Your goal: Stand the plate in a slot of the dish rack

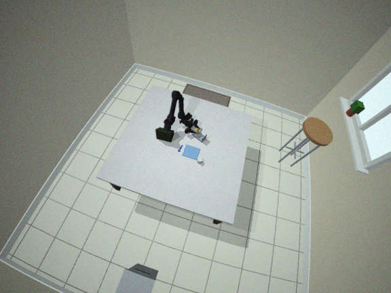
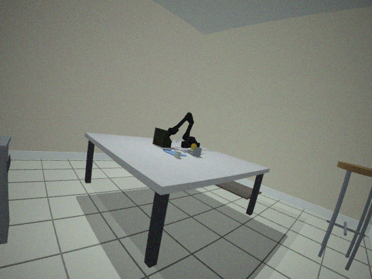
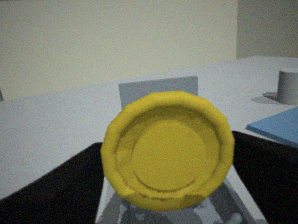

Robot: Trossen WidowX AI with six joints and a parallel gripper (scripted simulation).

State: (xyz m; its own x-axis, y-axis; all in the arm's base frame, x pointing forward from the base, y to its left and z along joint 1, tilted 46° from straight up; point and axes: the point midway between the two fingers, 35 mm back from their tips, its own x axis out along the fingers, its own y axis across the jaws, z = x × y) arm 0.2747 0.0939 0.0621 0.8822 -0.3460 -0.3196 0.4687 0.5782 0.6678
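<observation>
Right now the yellow plate is 1 cm behind my gripper tip. Also, from my gripper tip: blue spoon 13 cm behind, 22 cm to the right, 6 cm below; white cup 8 cm ahead, 31 cm to the right, 4 cm below; grey dish rack 3 cm ahead, 2 cm to the right, 4 cm below.
</observation>
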